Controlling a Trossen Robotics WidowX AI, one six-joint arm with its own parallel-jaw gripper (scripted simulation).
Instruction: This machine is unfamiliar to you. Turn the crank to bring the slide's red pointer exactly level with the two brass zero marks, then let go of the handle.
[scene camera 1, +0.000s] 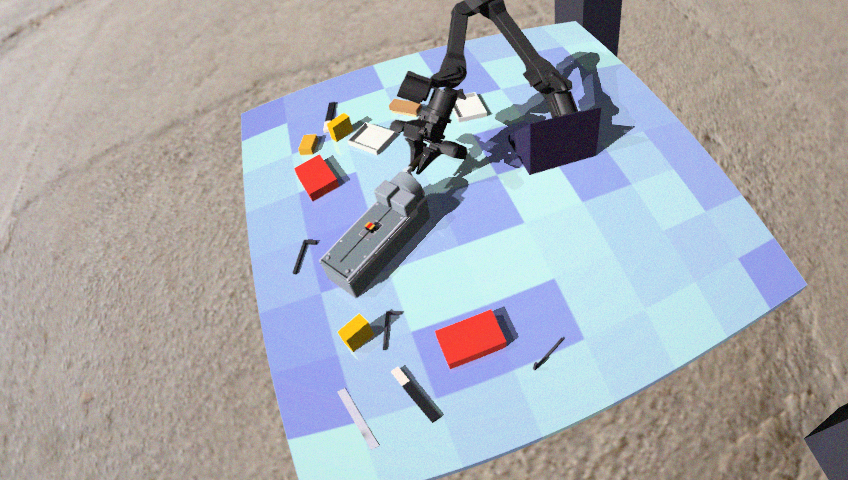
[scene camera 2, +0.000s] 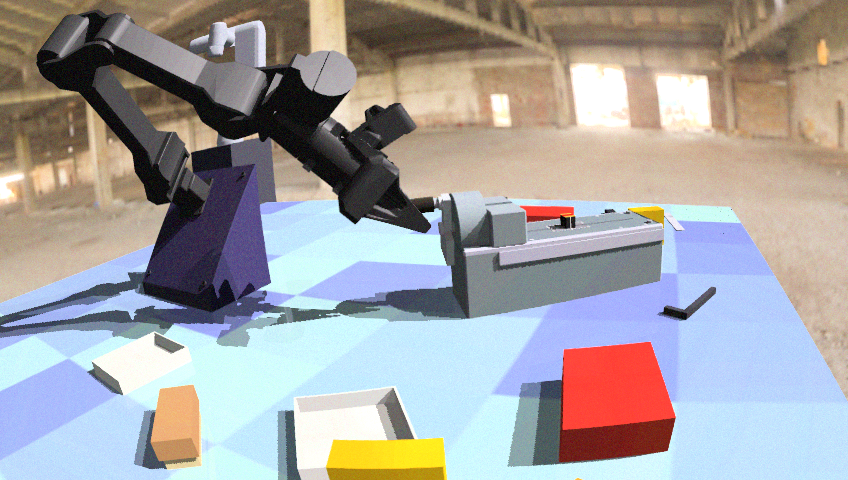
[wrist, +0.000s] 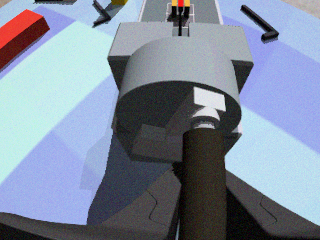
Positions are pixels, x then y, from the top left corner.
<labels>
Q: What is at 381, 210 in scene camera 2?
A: My gripper.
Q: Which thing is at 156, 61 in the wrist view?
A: A grey machine.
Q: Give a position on a yellow block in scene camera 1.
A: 358, 330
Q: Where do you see my gripper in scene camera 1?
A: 414, 172
</labels>
